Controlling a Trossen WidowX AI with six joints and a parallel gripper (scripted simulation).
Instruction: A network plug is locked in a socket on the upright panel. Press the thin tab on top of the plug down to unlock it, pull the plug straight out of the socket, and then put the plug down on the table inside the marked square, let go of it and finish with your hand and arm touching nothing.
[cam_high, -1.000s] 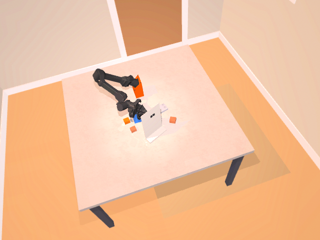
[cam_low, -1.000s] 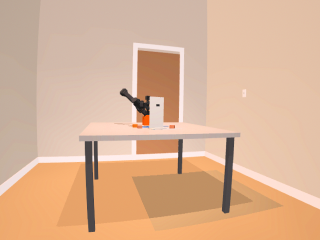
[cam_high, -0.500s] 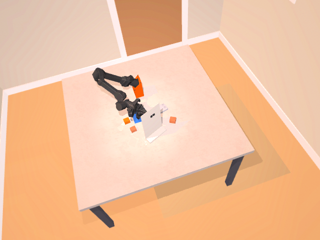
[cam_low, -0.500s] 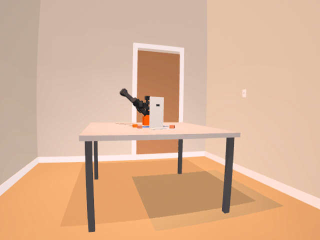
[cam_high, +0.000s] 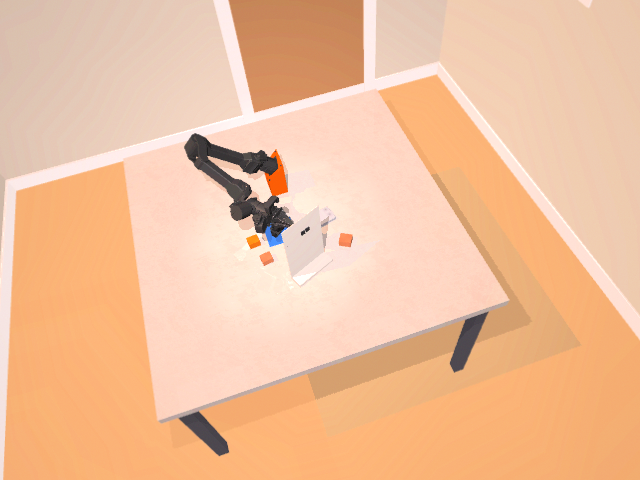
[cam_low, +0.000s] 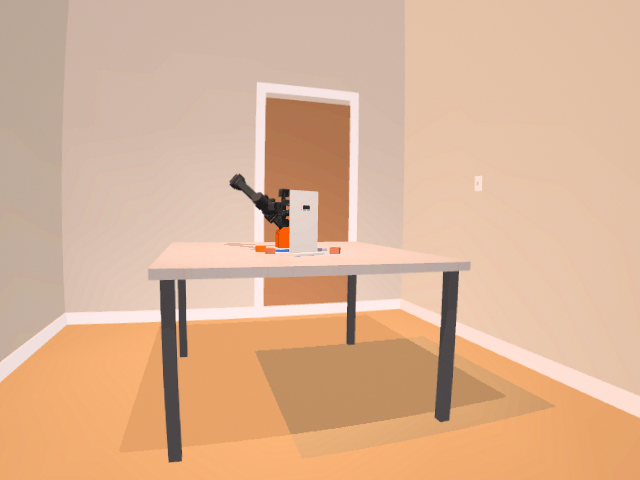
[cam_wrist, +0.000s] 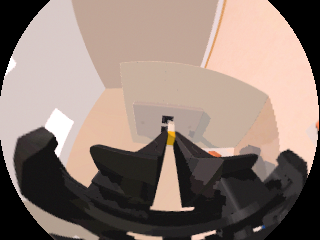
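My gripper tip is now 22 cm above the blue marked square, 15 cm past it and 6 cm to the left of it. Also, from my gripper tip: white upright panel: 8 cm below, 4 cm to the left, 4 cm ahead; plug: right at my gripper tip; flat grey piece: 21 cm below, 18 cm behind, 12 cm to the left.
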